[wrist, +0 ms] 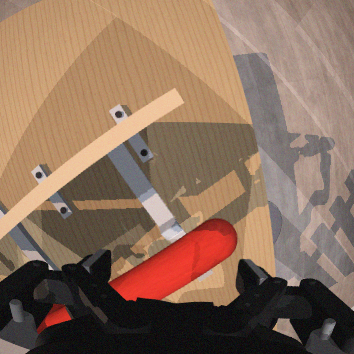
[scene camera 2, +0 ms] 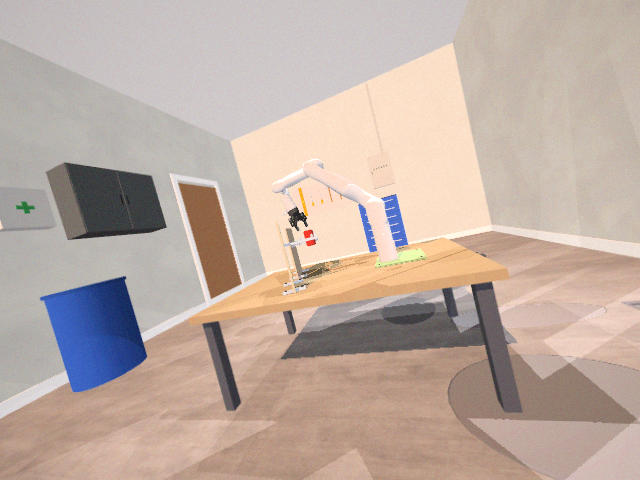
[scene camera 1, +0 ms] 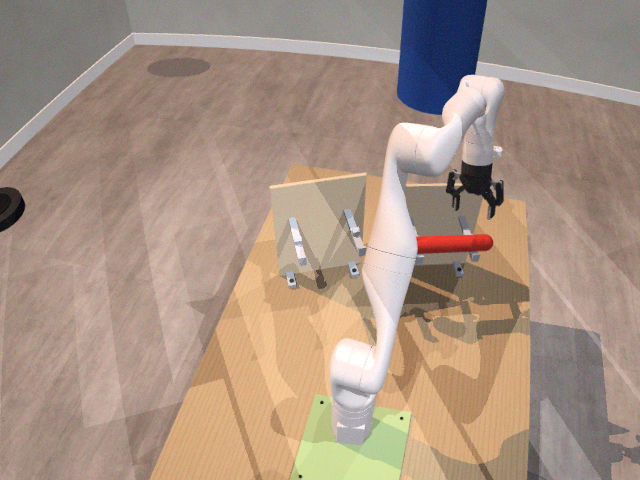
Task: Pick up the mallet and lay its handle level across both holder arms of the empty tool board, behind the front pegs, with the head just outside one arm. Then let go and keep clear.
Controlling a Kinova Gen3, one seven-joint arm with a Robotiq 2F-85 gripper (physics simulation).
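Frame: origin at the arm's base, x left, y back, z up, level; metres.
Where they show: gripper, between the fingertips: [wrist: 173,269] [scene camera 2: 303,228] [scene camera 1: 472,214]; arm's base, origin of its link: [scene camera 2: 388,259] [scene camera 1: 351,426].
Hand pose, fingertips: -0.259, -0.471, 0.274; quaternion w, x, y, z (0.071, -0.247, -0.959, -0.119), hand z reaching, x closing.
Observation:
Things, the pixels of their top centre, and the offset from my fingertips, as dx, dy, dz. "spot": a spot on its surface instead. Level surfaces: height alone.
- mallet's red handle, a spot on its surface: [wrist: 175,260] spot: +0.000, +0.026, -0.049
- mallet, a spot on its surface: [scene camera 2: 309,237] spot: +0.286, +0.093, -0.060
- wooden table, height of its surface: dz -0.285
The mallet's red handle [scene camera 1: 454,243] [wrist: 175,260] lies across the holder arms of the right-hand board [scene camera 1: 436,206] [wrist: 100,149]; its rounded end sticks out past the right arm [scene camera 1: 467,235] [wrist: 155,205]. The rest of the mallet is hidden behind the robot arm in scene camera 1. A red part of the mallet [scene camera 2: 309,237] shows in scene camera 2. The empty tool board [scene camera 1: 315,206] stands to the left with two bare holder arms [scene camera 1: 297,240] [scene camera 1: 354,232]. My gripper [scene camera 1: 473,209] [scene camera 2: 301,227] is open and empty, above the handle near its rounded end, apart from it.
My arm [scene camera 1: 390,248] [scene camera 2: 343,188] reaches from the green base plate [scene camera 1: 320,454] [scene camera 2: 413,254] past the gap between the boards. Both boards stand at the far end of the wooden table [scene camera 1: 248,382] [scene camera 2: 356,289]. A blue barrel [scene camera 1: 439,51] [scene camera 2: 98,335] stands beyond them.

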